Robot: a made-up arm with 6 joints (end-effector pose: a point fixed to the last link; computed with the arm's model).
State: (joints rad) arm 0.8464 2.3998 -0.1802 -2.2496 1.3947 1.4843
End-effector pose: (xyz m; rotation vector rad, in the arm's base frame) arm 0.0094 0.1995 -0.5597 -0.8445 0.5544 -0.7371
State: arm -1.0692 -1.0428 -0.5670 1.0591 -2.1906 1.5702
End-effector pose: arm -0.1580 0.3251 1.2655 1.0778 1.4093 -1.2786
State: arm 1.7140 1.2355 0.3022 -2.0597 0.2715 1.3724
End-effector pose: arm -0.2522 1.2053 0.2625 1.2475 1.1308 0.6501
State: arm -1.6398 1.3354 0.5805 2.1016 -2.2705 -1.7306
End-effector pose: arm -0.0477 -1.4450 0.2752 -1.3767 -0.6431 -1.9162
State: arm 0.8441 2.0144 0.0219 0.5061 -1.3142 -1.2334
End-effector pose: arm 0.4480 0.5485 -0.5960 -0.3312 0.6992 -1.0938
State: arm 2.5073 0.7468 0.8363 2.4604 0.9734 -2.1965
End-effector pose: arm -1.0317 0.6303 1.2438 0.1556 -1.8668 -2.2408
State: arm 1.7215 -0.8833 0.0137 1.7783 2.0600 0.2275
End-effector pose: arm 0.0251 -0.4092 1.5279 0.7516 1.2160 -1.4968
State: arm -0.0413 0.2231 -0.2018 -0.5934 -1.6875 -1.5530
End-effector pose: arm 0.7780 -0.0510 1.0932 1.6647 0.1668 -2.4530
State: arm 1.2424 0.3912 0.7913 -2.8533 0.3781 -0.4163
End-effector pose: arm 0.1950 0.8841 1.5039 -1.7501 -0.3986 1.3479
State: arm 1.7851 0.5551 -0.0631 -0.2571 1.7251 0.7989
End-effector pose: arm -0.2021 0.9786 0.8890 1.4358 -0.8411 2.1298
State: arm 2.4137 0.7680 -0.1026 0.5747 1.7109 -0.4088
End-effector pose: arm -0.7840 0.7377 0.7081 -1.0638 -1.1163 -1.5015
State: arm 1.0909 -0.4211 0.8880 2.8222 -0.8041 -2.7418
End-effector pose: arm -0.2560 -0.1183 1.8744 -1.4434 1.9108 -1.6316
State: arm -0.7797 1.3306 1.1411 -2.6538 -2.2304 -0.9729
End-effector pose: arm 1.1581 -1.0143 0.5295 -1.9238 -1.0898 -0.3157
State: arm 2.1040 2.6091 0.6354 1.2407 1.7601 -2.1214
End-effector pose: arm -0.1910 0.3552 -0.9386 0.7223 2.6180 -0.9947
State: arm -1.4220 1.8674 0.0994 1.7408 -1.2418 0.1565
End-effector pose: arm 0.1961 -0.8225 -0.4523 0.7343 2.1177 -0.9234
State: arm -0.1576 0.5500 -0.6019 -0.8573 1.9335 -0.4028
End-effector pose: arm 0.6683 -0.0636 0.7067 0.9081 -1.8491 0.3769
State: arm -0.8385 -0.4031 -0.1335 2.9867 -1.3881 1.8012
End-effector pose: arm 0.2049 -0.0338 1.4515 0.9976 -1.7595 2.0667
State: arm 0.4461 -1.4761 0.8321 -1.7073 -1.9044 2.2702
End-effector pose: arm -1.2003 -0.5225 1.0077 -2.0353 -0.9320 2.0123
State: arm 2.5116 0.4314 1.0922 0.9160 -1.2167 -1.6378
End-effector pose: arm -0.7028 0.4868 1.7752 2.1550 1.2389 0.8901
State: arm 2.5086 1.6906 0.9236 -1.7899 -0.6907 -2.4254
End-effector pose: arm -1.0876 0.8190 -0.1605 0.6338 0.1066 -2.1920
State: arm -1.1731 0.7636 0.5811 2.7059 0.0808 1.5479
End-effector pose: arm 0.5608 -1.0598 1.0613 -1.6545 2.2747 0.2469
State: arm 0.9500 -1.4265 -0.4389 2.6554 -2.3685 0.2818
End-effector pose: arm -0.4540 -0.4311 1.0858 0.5194 -0.7604 -1.1641
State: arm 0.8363 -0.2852 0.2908 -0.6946 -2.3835 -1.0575
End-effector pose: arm 0.1770 0.2261 1.6675 1.2561 1.4609 -0.7043
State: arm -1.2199 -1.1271 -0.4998 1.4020 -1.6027 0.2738
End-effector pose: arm -0.1023 0.4354 1.2447 0.1743 -0.2248 -2.0094
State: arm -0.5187 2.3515 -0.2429 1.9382 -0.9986 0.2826
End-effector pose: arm 0.2161 -0.0003 -0.5994 -0.0226 2.7340 0.6484
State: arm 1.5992 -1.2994 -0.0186 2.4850 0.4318 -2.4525
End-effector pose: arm -0.1280 -0.7838 1.2059 -1.7238 0.1250 -2.5434
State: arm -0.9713 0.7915 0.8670 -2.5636 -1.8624 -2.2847
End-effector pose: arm 0.8142 -1.0158 1.1054 -1.2512 -1.0128 0.7787
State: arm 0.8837 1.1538 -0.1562 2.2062 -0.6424 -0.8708
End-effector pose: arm 0.5624 0.9188 0.2495 -0.3722 0.9120 1.0252
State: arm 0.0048 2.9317 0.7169 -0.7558 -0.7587 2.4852
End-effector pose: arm -0.1666 -0.0406 -0.9697 1.4721 2.3648 0.9851
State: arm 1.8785 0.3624 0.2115 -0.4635 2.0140 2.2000
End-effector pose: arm -0.2543 0.9099 1.1928 0.5512 -1.3621 0.9632
